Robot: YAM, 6 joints.
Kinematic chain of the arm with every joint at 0, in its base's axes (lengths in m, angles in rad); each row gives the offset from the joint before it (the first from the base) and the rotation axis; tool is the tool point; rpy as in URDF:
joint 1: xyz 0 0 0.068 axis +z
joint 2: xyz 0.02 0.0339 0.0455 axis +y
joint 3: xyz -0.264 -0.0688 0 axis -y
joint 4: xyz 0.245 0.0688 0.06 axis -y
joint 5: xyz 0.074 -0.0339 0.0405 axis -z
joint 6: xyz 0.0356 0 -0.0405 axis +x
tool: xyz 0 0 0 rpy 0 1.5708 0
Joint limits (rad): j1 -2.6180..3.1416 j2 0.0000..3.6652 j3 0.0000..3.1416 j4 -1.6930..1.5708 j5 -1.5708..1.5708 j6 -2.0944..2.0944
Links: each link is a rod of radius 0.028 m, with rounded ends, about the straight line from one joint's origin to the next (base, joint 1, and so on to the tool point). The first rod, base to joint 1, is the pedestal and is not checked.
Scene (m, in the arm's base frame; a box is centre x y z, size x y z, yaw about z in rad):
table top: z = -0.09
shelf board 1: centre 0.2 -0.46 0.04 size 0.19 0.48 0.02 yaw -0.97
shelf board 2: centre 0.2 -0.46 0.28 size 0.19 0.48 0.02 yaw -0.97
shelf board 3: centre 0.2 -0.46 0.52 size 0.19 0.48 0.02 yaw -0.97
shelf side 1: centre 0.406 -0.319 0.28 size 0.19 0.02 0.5 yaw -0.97
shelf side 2: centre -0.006 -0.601 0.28 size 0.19 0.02 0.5 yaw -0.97
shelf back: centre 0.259 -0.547 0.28 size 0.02 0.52 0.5 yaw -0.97
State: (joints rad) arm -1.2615 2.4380 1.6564 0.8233 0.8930 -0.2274
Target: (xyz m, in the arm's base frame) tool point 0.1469 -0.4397 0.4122
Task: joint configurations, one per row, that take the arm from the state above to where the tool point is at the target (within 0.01 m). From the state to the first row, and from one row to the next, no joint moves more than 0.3 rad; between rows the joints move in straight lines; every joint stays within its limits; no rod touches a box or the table.
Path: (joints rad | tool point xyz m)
1: -1.3065 2.2763 1.4225 0.8107 0.9398 -0.2274 | 0.1009 -0.4827 0.1651
2: -1.3514 2.1147 1.1886 0.7981 0.9866 -0.2274 | 0.0678 -0.4405 0.1677
3: -1.3964 1.9530 0.9547 0.7855 1.0334 -0.2274 | 0.0379 -0.3911 0.1655
4: -1.4413 1.7913 0.7208 0.7729 1.0802 -0.2274 | 0.0121 -0.3359 0.1583
5: -1.3669 1.6138 0.9224 0.8679 1.0726 -0.2274 | 0.0398 -0.3471 0.2832
6: -1.2924 1.4363 1.1240 0.9628 1.0649 -0.2274 | 0.0549 -0.3055 0.4122
7: -1.2576 1.6318 1.3458 0.9430 1.0128 -0.2274 | 0.0827 -0.3533 0.4222
8: -1.2227 1.8274 1.5676 0.9232 0.9606 -0.2274 | 0.1136 -0.3987 0.4220
9: -1.1878 2.0229 1.7894 0.9034 0.9085 -0.2274 | 0.1469 -0.4397 0.4122

